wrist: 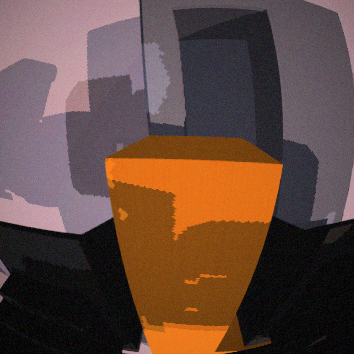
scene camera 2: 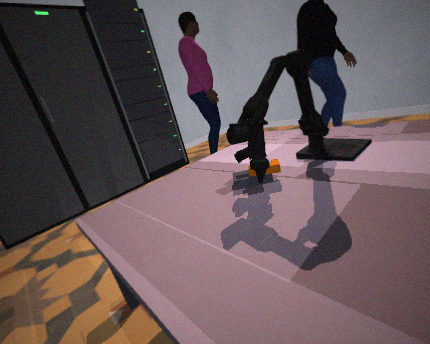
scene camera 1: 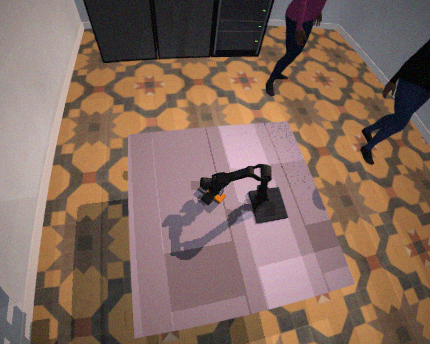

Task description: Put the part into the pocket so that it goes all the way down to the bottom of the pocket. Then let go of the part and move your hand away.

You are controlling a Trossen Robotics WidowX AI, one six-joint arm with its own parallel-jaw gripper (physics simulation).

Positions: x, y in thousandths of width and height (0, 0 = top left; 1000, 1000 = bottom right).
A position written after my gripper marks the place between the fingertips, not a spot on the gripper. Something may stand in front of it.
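My gripper (scene camera 2: 606, 531) is gripping an orange L-shaped part (wrist: 541, 603), and there's a grey pocket block (wrist: 773, 227) in view as well.
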